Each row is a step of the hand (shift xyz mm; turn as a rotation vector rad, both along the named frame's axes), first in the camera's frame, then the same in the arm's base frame.
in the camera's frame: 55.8 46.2 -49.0 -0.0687 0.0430 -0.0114
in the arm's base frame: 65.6 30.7 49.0 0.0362 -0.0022 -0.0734
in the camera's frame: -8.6 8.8 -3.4 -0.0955 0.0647 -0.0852
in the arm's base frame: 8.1 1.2 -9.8 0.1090 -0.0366 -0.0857
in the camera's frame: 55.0 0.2 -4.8 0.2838 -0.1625 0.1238
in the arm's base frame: 2.8 20.0 51.4 -0.2022 0.0614 0.2786
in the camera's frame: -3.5 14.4 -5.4 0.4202 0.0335 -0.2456
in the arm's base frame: 13.0 6.3 -6.4 0.2083 0.0643 0.4364
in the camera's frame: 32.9 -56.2 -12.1 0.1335 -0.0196 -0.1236
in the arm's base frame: -24.3 -34.7 50.9 0.0849 -0.0263 0.1599
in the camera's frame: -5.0 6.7 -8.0 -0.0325 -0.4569 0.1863
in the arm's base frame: 10.5 -1.4 -4.6 -0.4204 -0.2518 0.0665
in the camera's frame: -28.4 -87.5 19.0 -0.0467 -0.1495 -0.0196
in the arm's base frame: -66.6 -66.2 -3.2 -0.0719 -0.1402 0.0096
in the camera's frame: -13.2 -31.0 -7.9 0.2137 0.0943 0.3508
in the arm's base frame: -11.8 -32.5 -0.2 -0.2309 0.3445 0.0750
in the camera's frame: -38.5 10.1 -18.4 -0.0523 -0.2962 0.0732
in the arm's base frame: 21.6 -18.0 -33.6 -0.2336 -0.2014 0.0269
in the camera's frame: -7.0 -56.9 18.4 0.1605 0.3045 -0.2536
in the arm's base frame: -48.4 -35.1 6.8 0.3813 0.1550 0.1158
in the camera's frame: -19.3 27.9 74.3 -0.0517 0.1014 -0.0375
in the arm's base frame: -42.8 52.6 -45.6 0.0915 0.0340 -0.0696
